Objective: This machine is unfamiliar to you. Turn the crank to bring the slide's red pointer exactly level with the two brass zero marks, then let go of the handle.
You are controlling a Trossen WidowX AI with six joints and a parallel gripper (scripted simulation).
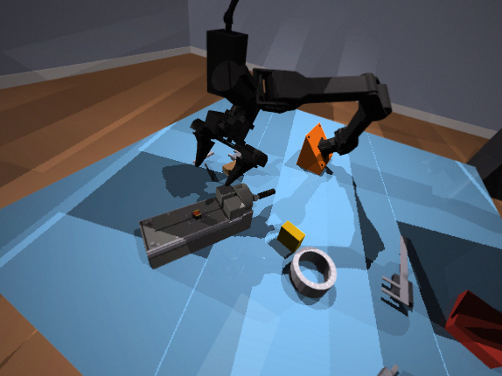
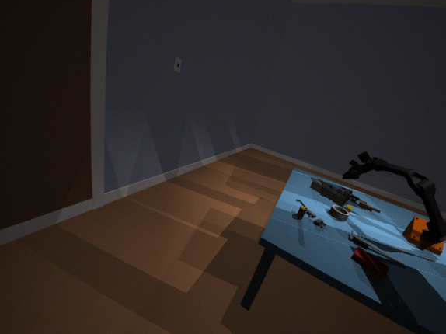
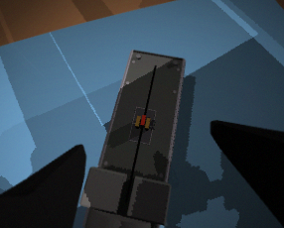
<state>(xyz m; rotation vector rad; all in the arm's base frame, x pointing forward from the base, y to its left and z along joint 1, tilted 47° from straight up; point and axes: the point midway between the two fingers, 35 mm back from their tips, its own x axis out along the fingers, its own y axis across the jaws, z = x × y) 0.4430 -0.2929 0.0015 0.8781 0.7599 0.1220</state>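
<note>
Right now the dark crank handle is 10 cm behind my gripper tip, 11 cm to the left of it and 8 cm below it. Round my gripper tip: yellow block (6 cm behind, 21 cm to the left, 15 cm below); then red pointer (4 cm ahead, 1 cm to the right, 10 cm below); then brown block (25 cm behind, 6 cm to the right, 17 cm below).
</note>
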